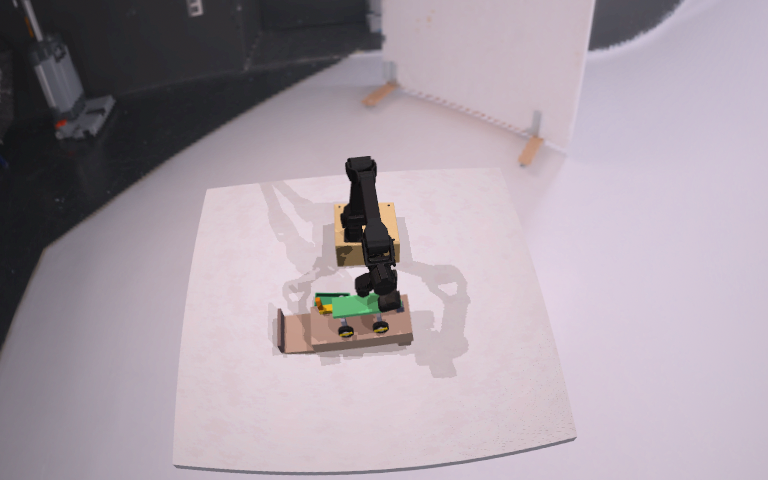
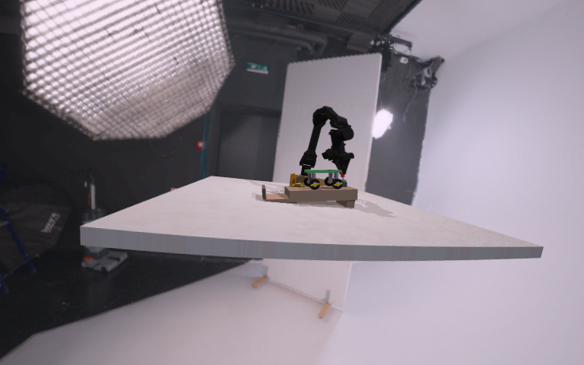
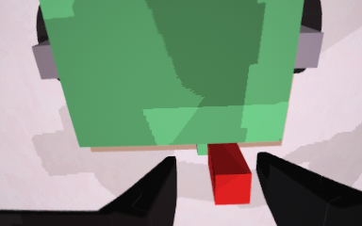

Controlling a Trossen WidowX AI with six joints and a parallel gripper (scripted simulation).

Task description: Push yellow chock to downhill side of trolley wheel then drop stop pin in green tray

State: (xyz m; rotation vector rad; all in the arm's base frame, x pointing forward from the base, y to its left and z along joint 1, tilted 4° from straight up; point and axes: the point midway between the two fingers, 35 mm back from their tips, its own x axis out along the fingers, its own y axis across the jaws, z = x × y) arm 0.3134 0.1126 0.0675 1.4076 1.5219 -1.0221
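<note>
My gripper tip is now 20 mm above the red-headed stop pin. From my gripper tip the other things lie so: yellow chock 210 mm to the right, 70 mm below, 30 mm behind; then trolley 100 mm to the right, 40 mm below, 20 mm ahead; then ramp 110 mm to the right, 100 mm below, 20 mm ahead.
</note>
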